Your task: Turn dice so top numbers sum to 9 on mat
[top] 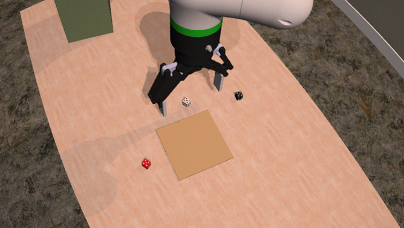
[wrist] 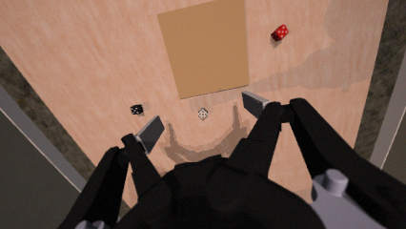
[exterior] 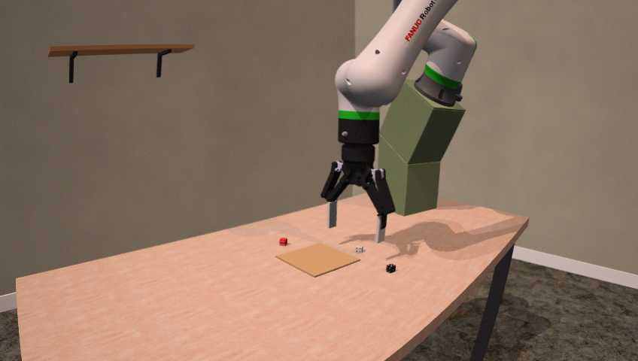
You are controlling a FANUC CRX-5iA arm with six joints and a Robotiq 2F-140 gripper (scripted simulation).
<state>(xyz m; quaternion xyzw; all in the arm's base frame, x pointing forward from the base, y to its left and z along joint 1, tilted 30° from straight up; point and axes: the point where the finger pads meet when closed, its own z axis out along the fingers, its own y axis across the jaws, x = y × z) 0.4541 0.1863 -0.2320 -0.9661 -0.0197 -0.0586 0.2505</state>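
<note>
Right now my hand is 20 mm past the white die and 50 mm above it. Round my hand: tan square mat 90 mm ahead, 30 mm to the right, 60 mm below; then black die 20 mm ahead, 130 mm to the left, 50 mm below; then red die 90 mm ahead, 160 mm to the right, 50 mm below.
</note>
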